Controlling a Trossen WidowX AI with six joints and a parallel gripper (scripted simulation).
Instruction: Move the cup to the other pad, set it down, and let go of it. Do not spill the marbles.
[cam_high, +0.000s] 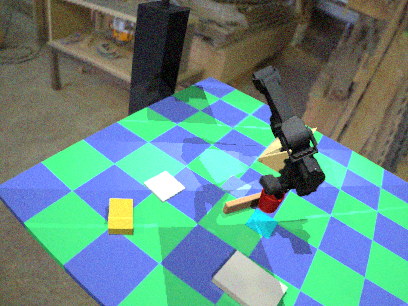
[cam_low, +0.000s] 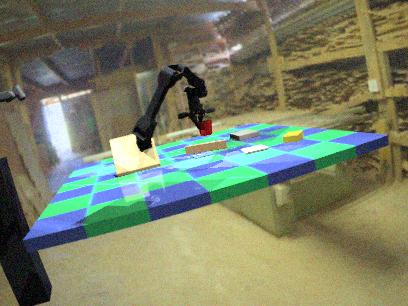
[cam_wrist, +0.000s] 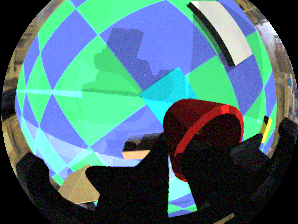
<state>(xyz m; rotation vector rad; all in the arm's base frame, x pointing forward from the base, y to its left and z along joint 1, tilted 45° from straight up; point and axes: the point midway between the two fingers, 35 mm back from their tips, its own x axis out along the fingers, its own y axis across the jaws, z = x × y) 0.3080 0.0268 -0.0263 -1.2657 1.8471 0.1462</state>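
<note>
The cyan pad is 30 mm ahead of my gripper tip and 110 mm below it. Round my gripper tip: red cup (20 mm ahead, 20 mm to the right); wooden block (20 mm behind, 70 mm to the right, 100 mm below); pale blue pad (70 mm behind, 140 mm to the right, 110 mm below).
</note>
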